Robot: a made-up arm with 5 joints. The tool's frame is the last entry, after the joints. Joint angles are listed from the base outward. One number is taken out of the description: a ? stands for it. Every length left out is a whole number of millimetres.
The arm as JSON. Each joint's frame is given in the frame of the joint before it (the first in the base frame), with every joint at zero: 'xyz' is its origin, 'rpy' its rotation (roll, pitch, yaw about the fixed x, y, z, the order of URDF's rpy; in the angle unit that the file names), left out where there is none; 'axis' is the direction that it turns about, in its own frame. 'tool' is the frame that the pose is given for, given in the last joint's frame.
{
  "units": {
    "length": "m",
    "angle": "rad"
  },
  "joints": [
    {
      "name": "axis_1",
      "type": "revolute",
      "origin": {
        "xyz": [
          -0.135,
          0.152,
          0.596
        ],
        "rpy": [
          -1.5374,
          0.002,
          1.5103
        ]
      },
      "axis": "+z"
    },
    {
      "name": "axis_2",
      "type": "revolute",
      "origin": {
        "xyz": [
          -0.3,
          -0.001,
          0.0
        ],
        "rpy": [
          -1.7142,
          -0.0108,
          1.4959
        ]
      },
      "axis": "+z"
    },
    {
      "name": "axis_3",
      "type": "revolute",
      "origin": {
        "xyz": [
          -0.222,
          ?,
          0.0
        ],
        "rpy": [
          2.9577,
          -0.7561,
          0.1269
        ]
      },
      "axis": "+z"
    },
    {
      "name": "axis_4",
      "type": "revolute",
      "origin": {
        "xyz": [
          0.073,
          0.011,
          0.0
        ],
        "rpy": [
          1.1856,
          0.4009,
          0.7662
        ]
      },
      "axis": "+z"
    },
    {
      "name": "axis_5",
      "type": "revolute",
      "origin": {
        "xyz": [
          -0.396,
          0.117,
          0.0
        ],
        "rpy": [
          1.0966,
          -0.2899,
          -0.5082
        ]
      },
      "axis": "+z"
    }
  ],
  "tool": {
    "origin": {
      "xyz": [
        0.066,
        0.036,
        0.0
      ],
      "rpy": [
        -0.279,
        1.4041,
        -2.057
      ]
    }
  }
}
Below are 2 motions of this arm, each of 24 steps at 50 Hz.
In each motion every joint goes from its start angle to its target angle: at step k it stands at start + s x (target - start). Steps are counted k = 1, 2, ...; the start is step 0. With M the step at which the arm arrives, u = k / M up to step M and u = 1 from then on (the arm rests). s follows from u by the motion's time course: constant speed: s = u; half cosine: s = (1 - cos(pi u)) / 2; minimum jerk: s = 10 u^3 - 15 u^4 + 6 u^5.
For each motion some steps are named. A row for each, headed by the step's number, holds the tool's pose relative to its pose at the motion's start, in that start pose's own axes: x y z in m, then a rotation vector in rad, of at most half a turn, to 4 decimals.
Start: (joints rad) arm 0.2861 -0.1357 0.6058 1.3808 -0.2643
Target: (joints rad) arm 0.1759 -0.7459 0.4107 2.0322 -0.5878
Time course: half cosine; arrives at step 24
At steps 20, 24:
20: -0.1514 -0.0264 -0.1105 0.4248 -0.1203 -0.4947
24: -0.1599 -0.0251 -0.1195 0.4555 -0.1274 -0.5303

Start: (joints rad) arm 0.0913 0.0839 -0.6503 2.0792 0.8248
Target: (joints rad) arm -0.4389 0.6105 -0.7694 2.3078 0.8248
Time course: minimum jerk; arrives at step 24
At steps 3, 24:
3: -0.0013 -0.0039 0.0060 -0.0148 -0.0021 -0.0050
24: -0.0942 -0.0784 0.4790 -0.9302 -0.0902 -0.2465

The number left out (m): 0.066
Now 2 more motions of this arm.
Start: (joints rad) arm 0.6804 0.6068 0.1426 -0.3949 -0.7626
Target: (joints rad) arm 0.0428 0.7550 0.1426 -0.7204 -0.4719
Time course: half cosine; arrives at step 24
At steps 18, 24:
18: 0.1053 -0.0574 -0.0780 -0.5159 0.0262 -0.1495
24: 0.1205 -0.0753 -0.0841 -0.5976 0.0321 -0.1806

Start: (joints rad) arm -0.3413 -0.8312 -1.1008 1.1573 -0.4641
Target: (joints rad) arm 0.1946 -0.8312 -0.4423 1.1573 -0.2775
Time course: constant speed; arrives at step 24
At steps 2, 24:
2: -0.0078 -0.0097 -0.0107 0.0562 0.0074 -0.0535
24: -0.0837 -0.0061 -0.0857 0.6202 0.2288 -0.6706

